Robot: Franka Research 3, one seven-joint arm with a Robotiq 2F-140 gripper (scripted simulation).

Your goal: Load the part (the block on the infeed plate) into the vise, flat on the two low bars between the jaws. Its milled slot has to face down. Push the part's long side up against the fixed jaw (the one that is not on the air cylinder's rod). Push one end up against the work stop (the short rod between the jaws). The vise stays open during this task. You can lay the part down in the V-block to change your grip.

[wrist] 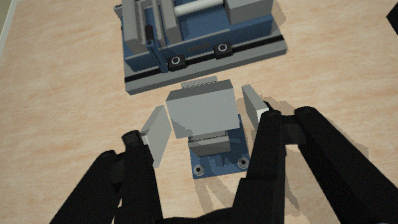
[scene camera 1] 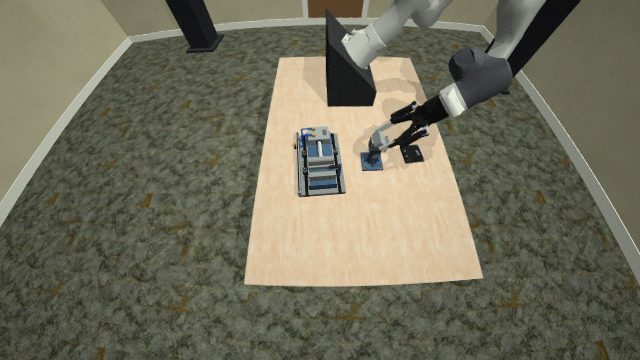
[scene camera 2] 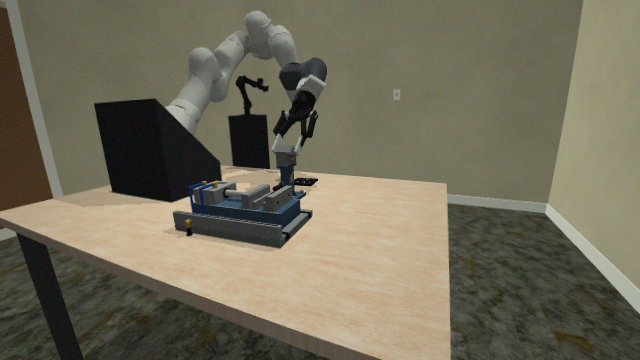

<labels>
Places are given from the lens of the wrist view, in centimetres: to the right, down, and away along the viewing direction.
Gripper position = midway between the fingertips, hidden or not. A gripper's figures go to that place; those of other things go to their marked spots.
my gripper (wrist: pixel 205 108): 1, 0, 21
grey part (wrist: pixel 207 108): 1, 0, 19
</labels>
